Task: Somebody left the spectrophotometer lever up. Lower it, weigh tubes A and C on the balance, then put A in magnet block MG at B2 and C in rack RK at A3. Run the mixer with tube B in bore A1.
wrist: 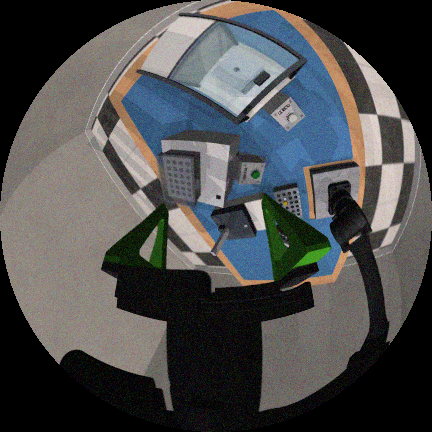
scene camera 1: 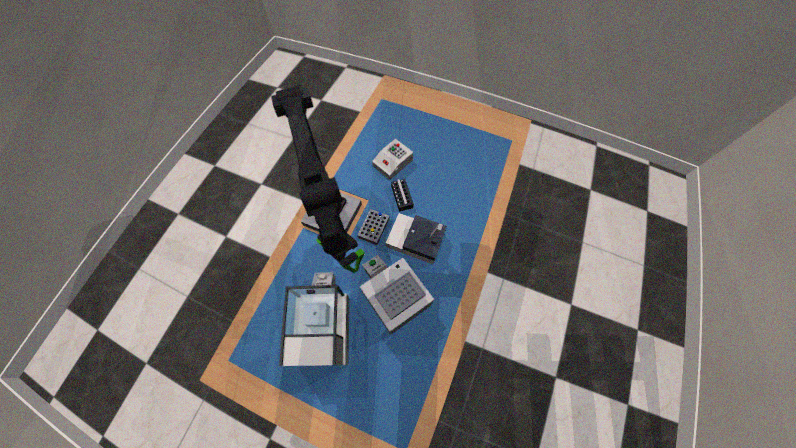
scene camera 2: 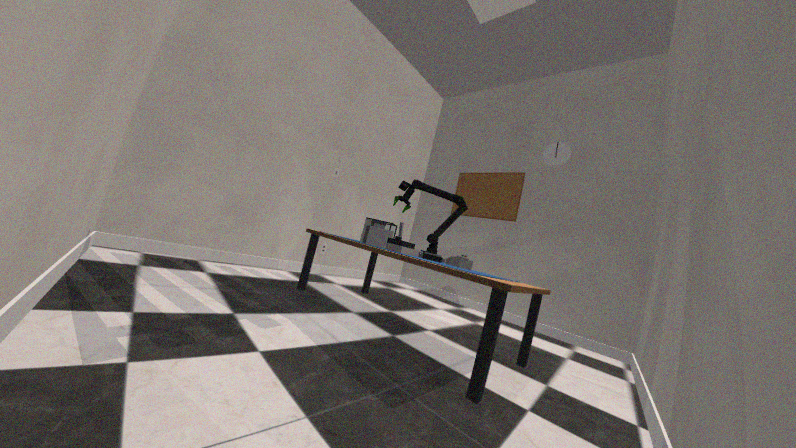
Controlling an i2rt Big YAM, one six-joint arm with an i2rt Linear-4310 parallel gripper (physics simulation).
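Places are measured from the arm's base along level axes (x back, y left, z down), in metres.
Where they show: gripper, fingertip midpoint: (wrist: 212, 202) (scene camera 1: 346, 262) (scene camera 2: 397, 209); arm's base at its link origin: (wrist: 338, 196).
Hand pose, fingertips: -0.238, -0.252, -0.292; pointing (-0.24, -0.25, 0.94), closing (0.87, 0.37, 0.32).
Things, the pixels of their centre, and the offset from my fingertips, as dx, dy, dz. "spot": a spot on its surface instead.
- spectrophotometer at a spot on its surface: (wrist: 235, 222) (scene camera 1: 419, 238) spot: -0.147, +0.246, +0.248
- white mixer at a spot on its surface: (wrist: 220, 175) spot: -0.082, +0.044, +0.193
- grey rack at the middle of its body: (wrist: 288, 202) (scene camera 1: 373, 226) +0.048, +0.251, +0.313
- black magnet block at the middle of its body: (scene camera 1: 402, 194) (wrist: 283, 238) (scene camera 2: 432, 256) -0.004, +0.431, +0.304
- box with a pale knob, body centre: (wrist: 291, 117) (scene camera 1: 322, 277) +0.129, -0.025, +0.264
- white device with small coloured dots, body centre: (scene camera 1: 392, 158) (scene camera 2: 458, 261) +0.101, +0.581, +0.293
My gripper (scene camera 1: 338, 250) (scene camera 2: 400, 207) (wrist: 212, 202) is open and empty, high above the table. The spectrophotometer (scene camera 1: 426, 238) (wrist: 235, 222) is dark and white; its grey lever (wrist: 220, 241) stands up. The glass-walled balance (scene camera 1: 284, 333) (wrist: 239, 120) has a bare-looking pan. The white mixer (scene camera 1: 375, 286) (wrist: 220, 175) carries a grey bored block. The grey rack (scene camera 1: 367, 237) (wrist: 296, 189) shows a yellow and a blue tube cap in scene camera 1; their letters are unreadable. The black magnet block (scene camera 1: 394, 190) stands beyond it and is partly hidden by a finger in the wrist view.
A box with a green button (scene camera 1: 373, 262) (wrist: 255, 174) stands beside the mixer. A box with a pale knob (scene camera 1: 322, 276) (wrist: 292, 118) stands by the balance. A white device with small coloured dots (scene camera 1: 382, 165) stands past the magnet block. The arm base plate (wrist: 322, 192) stands near the rack.
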